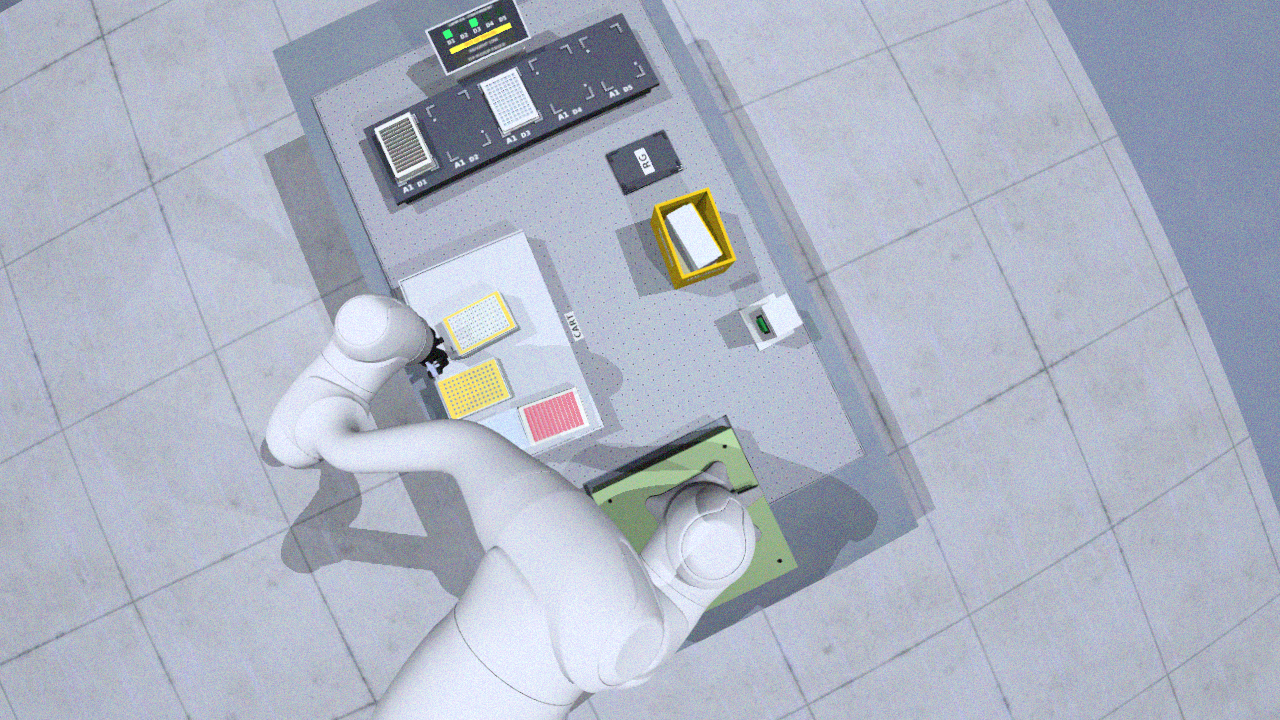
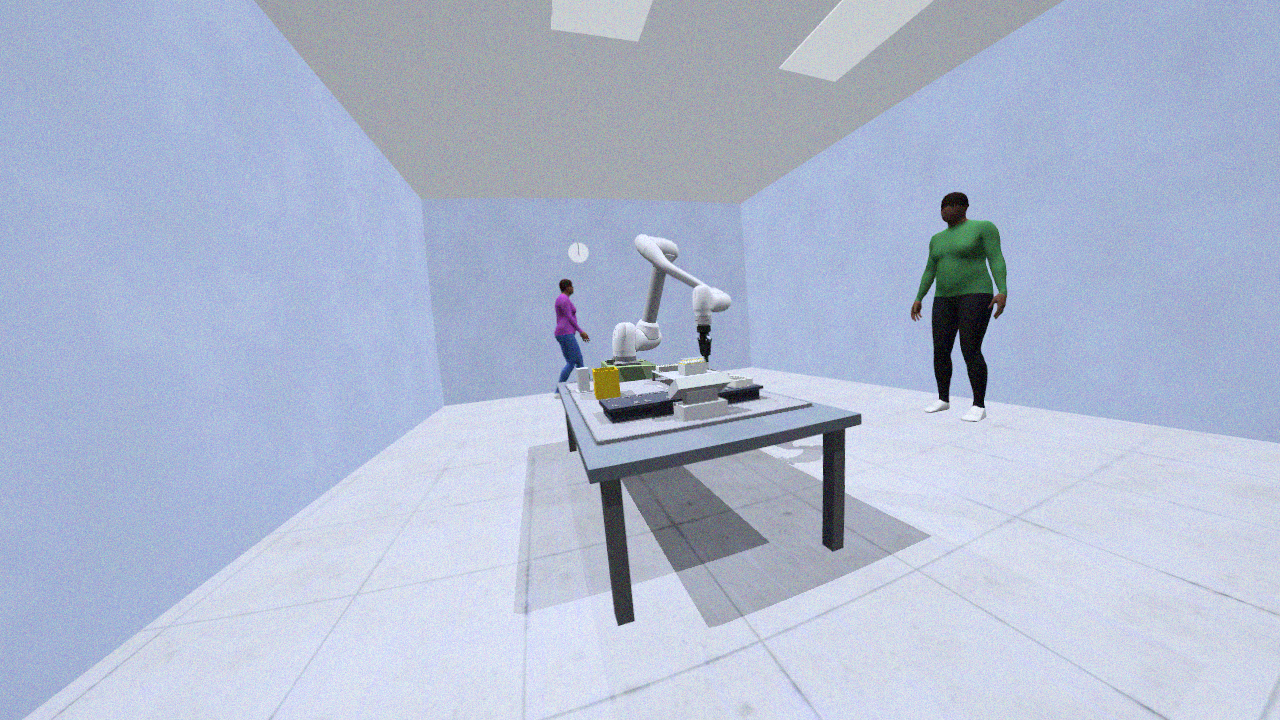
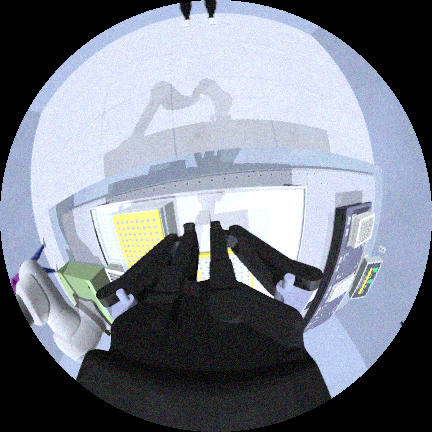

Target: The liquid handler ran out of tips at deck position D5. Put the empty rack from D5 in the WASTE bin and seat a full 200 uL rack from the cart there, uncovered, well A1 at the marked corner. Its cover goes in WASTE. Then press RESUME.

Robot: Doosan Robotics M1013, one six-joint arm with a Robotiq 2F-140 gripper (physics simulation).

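Seen in the pictures: gripper, between the fingertips: [image 1: 446,353] [image 3: 205,219]; arm's base, origin of its link: [image 2: 624,363] [image 3: 93,312].
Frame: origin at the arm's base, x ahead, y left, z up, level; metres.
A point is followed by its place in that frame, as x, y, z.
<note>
My gripper [image 1: 438,360] @[0.545, 0.307, -0.022] [image 2: 706,359] @[0.545, 0.307, -0.022] [image 3: 205,219] @[0.545, 0.307, -0.022] is shut and empty, above the cart's outer edge, beside a yellow-bordered rack [image 1: 480,322] @[0.558, 0.209, 0.032] [image 3: 242,270] @[0.585, 0.243, 0.032] with pale wells. A solid yellow rack [image 1: 474,388] @[0.448, 0.279, 0.031] [image 3: 137,232] @[0.460, 0.320, 0.032] and a pink rack [image 1: 553,417] @[0.325, 0.172, -0.016] also sit on the white cart [image 1: 537,295] @[0.567, 0.086, -0.039]. I cannot tell which racks have covers. Position D5 [image 1: 617,58] @[0.965, -0.313, -0.043] holds no rack, with its corner marks showing. The yellow waste bin [image 1: 663,249] @[0.533, -0.198, -0.053] [image 2: 606,383] @[0.598, -0.271, -0.025] holds a white box-shaped item [image 1: 693,234] @[0.521, -0.255, 0.018]. The green button [image 1: 762,324] @[0.292, -0.299, -0.004] sits in a white housing; its label is not readable.
The dark deck [image 1: 460,125] @[0.983, 0.065, -0.043] [image 3: 327,280] @[0.881, 0.023, -0.052] carries a rack at D1 [image 1: 405,145] @[0.987, 0.189, -0.018] and a white rack at D3 [image 1: 510,101] @[0.975, -0.055, -0.030]. A status panel [image 1: 477,35] @[1.118, -0.055, 0.023] [image 3: 367,278] @[1.120, -0.044, 0.023] stands behind it. A dark RG block [image 1: 626,173] @[0.731, -0.214, -0.091] lies between deck and bin. Two people [image 2: 962,268] [image 2: 566,322] stand in the room.
</note>
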